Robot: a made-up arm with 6 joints.
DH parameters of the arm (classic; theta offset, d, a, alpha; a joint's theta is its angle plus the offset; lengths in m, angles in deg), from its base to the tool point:
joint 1: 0 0.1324 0 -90
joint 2: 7.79 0 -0.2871 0
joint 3: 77.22 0 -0.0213 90
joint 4: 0 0.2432 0 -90
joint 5: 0 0 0 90
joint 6: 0 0.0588 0 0
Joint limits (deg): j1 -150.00..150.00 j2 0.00..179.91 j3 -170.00..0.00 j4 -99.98..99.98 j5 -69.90..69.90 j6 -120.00..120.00
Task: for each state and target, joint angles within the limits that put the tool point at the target. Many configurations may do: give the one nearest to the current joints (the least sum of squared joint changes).
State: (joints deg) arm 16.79 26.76 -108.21 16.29 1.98 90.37
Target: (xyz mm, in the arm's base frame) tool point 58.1 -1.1 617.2
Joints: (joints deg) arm -0.88 53.86 -94.76 16.51 -0.72 90.37
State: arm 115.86 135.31 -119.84 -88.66 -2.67 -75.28
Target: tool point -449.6 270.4 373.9
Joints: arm 148.42 135.55 -139.89 -88.21 -4.97 -75.28
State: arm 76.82 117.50 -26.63 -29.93 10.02 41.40
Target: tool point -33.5 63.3 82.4
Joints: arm 118.02 115.31 0.00 -29.74 0.32 41.40
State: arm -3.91 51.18 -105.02 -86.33 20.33 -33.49
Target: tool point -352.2 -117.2 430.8
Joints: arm 10.53 0.00 -99.60 -83.13 60.58 -33.49
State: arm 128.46 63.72 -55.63 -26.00 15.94 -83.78
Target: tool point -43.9 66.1 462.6
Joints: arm 128.99 39.31 -56.80 -25.79 16.97 -83.78
